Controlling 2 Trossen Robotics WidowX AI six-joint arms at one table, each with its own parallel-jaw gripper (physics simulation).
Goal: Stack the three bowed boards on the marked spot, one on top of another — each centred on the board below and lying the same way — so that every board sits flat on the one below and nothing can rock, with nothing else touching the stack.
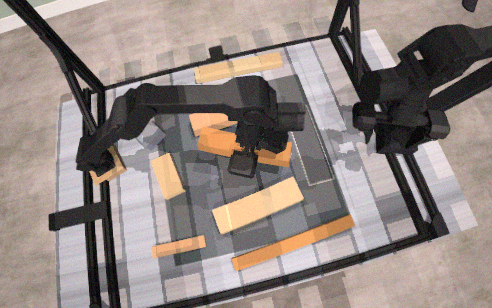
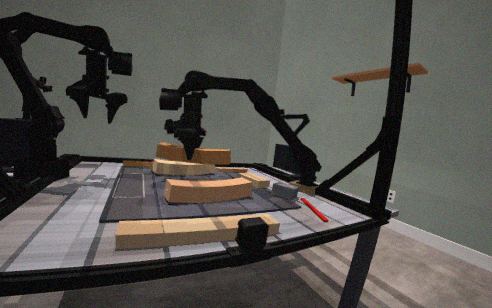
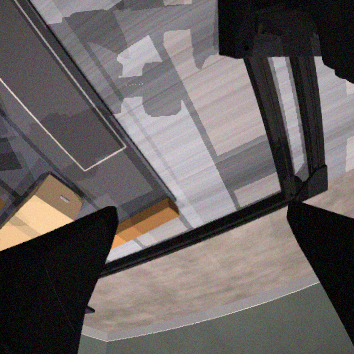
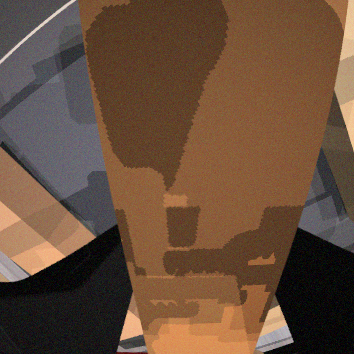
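Seen in the pictures: left gripper, fingertip midpoint: (image 1: 386, 145) (image 2: 97, 120) (image 3: 202, 212); right gripper, fingertip midpoint: (image 1: 248, 150) (image 2: 191, 158) (image 4: 198, 219); left arm's base, link origin: (image 1: 400, 132) (image 2: 42, 159); right arm's base, link origin: (image 1: 103, 163) (image 2: 306, 183).
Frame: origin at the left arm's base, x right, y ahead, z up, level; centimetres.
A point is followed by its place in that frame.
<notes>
My right gripper (image 1: 247, 147) @[x -12.3, y 42.9, z 3.2 cm] (image 2: 190, 154) @[x -12.3, y 42.9, z 3.2 cm] (image 4: 198, 219) @[x -12.3, y 42.9, z 3.2 cm] is shut on an orange bowed board (image 1: 215, 141) @[x -12.5, y 51.2, z 7.2 cm] (image 2: 211, 155) @[x -9.3, y 49.6, z 5.5 cm] (image 4: 218, 140) @[x -12.6, y 38.3, z 6.7 cm] and holds it in the air over the dark mat, left of the marked spot. The marked spot (image 1: 319, 181) @[x -16.1, y 22.0, z -5.2 cm] (image 2: 143, 184) @[x -4.9, y 30.0, z -5.1 cm] (image 3: 42, 125) @[x -10.0, y 27.8, z -5.1 cm] is a white outlined rectangle with nothing in it. A light orange bowed board (image 1: 209, 120) @[x -3.1, y 56.1, z -0.6 cm] (image 2: 208, 189) @[x 4.1, y 50.5, z -1.6 cm] lies on the mat, partly hidden under the right arm. A pale bowed board (image 1: 257, 205) @[x -25.9, y 38.7, z -0.9 cm] (image 2: 183, 167) @[x -22.1, y 38.7, z -2.0 cm] (image 3: 42, 207) @[x -19.5, y 30.3, z -0.2 cm] lies nearer the front. My left gripper (image 1: 368, 134) (image 2: 111, 114) (image 3: 202, 212) @[x -10.5, y 10.6, z 12.5 cm] is open and empty, high beside the table's right edge.
Flat boards lie at the back (image 1: 238, 67) @[x 19.2, y 51.1, z -3.3 cm] (image 2: 196, 230) @[x 23.0, y 50.1, z -3.3 cm] and front (image 1: 293, 241) @[x -33.7, y 28.1, z -3.2 cm] (image 3: 147, 218) @[x -27.0, y 17.2, z -3.0 cm], with a short one (image 1: 179, 245) @[x -39.3, y 58.0, z -3.6 cm] and a block (image 1: 166, 175) @[x -21.0, y 65.7, z -2.4 cm] (image 2: 255, 180) @[x -15.9, y 65.8, z -2.7 cm] at left. A grey block (image 2: 284, 190) @[x -5.4, y 73.7, z -2.6 cm] and a red stick (image 2: 314, 209) @[x 3.3, y 80.6, z -5.1 cm] lie near the right arm's base. Black frame posts ring the table.
</notes>
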